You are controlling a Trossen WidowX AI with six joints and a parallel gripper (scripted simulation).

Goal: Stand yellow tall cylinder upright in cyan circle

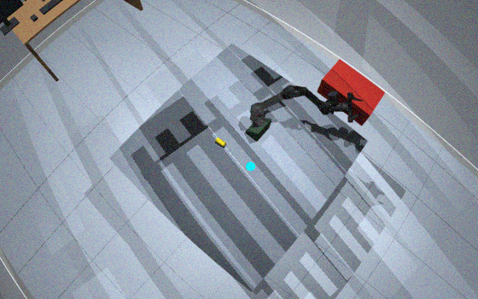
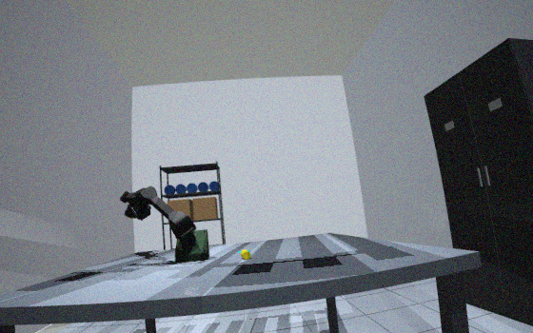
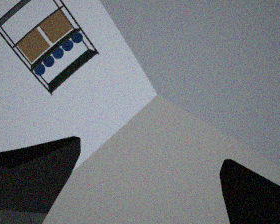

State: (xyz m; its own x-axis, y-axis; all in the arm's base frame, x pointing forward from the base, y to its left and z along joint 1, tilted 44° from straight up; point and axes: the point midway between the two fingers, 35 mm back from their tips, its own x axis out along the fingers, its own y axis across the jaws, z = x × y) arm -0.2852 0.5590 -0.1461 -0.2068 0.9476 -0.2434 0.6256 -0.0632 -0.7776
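The yellow tall cylinder lies 690 mm to the right of my gripper tip, 560 mm ahead of it and 330 mm below it. The rest, counted from my gripper tip: cyan circle (590 mm ahead, 450 mm to the right, 340 mm below).
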